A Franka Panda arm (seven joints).
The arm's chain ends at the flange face. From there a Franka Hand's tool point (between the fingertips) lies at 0.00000 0.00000 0.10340 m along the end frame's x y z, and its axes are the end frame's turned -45 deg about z.
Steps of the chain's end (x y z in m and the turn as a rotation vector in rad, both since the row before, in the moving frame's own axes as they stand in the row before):
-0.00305, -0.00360, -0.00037, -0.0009, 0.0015, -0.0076
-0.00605, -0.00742, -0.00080, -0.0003, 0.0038, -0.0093
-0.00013, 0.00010, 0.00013, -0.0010, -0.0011, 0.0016
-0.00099, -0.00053, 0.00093, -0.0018, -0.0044, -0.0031
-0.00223, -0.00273, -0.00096, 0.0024, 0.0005, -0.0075
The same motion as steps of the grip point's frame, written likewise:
0.00043, -0.00453, -0.00037, -0.0017, 0.0004, -0.0076
0.00123, -0.00923, -0.00080, -0.0029, 0.0025, -0.0093
-0.00032, -0.00003, 0.00013, 0.0001, -0.0015, 0.0016
-0.00078, -0.00126, 0.00093, 0.0018, -0.0044, -0.0031
0.00057, -0.00365, -0.00096, 0.0013, 0.0021, -0.0075

